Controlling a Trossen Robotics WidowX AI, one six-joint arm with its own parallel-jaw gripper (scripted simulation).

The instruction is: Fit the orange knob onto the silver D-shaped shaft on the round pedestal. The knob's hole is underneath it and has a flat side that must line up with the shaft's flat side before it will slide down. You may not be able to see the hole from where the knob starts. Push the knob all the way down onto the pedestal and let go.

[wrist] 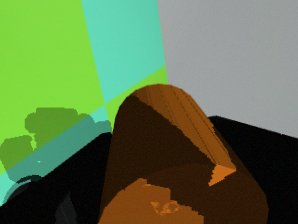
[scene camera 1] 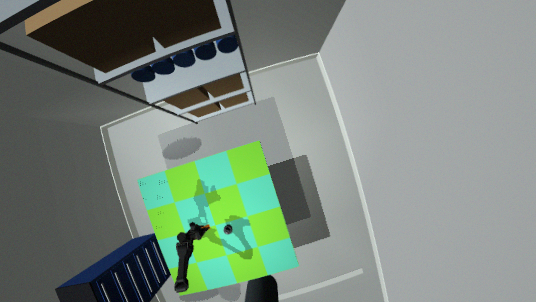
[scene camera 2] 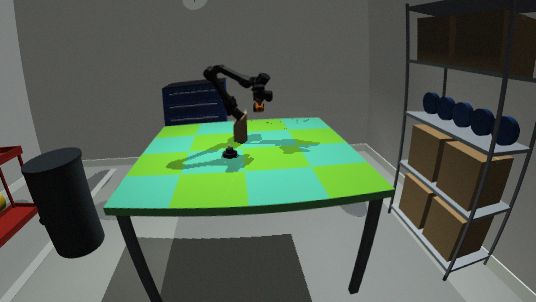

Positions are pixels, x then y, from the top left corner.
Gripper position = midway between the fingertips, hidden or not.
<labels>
My gripper (wrist: 160, 134) holds an orange knob.
</labels>
